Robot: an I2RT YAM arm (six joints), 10 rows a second.
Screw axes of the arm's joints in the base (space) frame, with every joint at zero. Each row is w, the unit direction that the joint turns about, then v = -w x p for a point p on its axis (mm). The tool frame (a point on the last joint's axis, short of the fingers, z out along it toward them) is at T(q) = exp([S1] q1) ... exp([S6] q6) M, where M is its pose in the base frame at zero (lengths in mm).
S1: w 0 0 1 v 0.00 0.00 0.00
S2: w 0 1 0 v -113.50 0.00 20.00
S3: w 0 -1 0 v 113.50 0.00 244.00
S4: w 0 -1 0 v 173.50 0.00 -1.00
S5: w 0 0 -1 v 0.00 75.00 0.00
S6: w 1 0 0 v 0.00 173.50 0.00
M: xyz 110.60 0.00 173.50 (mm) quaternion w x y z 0.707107 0 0.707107 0
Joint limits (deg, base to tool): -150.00..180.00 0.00..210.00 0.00..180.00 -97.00..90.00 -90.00..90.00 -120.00..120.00
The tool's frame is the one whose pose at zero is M.
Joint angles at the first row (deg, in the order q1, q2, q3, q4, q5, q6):
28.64, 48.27, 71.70, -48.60, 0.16, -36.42
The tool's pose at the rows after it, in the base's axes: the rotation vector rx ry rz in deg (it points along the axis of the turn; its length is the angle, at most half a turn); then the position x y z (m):
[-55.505, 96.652, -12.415, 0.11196, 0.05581, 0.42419]
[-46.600, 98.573, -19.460, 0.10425, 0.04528, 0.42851]
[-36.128, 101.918, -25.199, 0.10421, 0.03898, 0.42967]
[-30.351, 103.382, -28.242, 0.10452, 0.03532, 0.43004]
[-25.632, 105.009, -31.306, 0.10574, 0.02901, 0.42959]
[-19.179, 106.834, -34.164, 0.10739, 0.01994, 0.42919]
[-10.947, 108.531, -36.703, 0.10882, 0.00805, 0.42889]
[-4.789, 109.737, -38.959, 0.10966, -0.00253, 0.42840]
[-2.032, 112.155, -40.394, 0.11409, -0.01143, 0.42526]
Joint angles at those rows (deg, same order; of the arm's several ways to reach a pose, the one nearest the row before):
28.65, 44.66, 71.70, -48.34, 7.58, -36.27
28.64, 42.67, 71.70, -48.07, 16.71, -33.91
28.60, 42.48, 71.70, -47.99, 26.11, -29.30
28.18, 42.48, 71.70, -48.03, 30.81, -26.85
25.49, 42.48, 71.70, -48.42, 32.88, -25.63
21.01, 42.48, 71.70, -48.73, 33.97, -23.71
14.74, 42.48, 71.70, -48.90, 34.00, -21.08
8.91, 42.57, 71.70, -49.06, 33.17, -19.68
3.33, 43.46, 71.68, -49.82, 30.46, -19.70

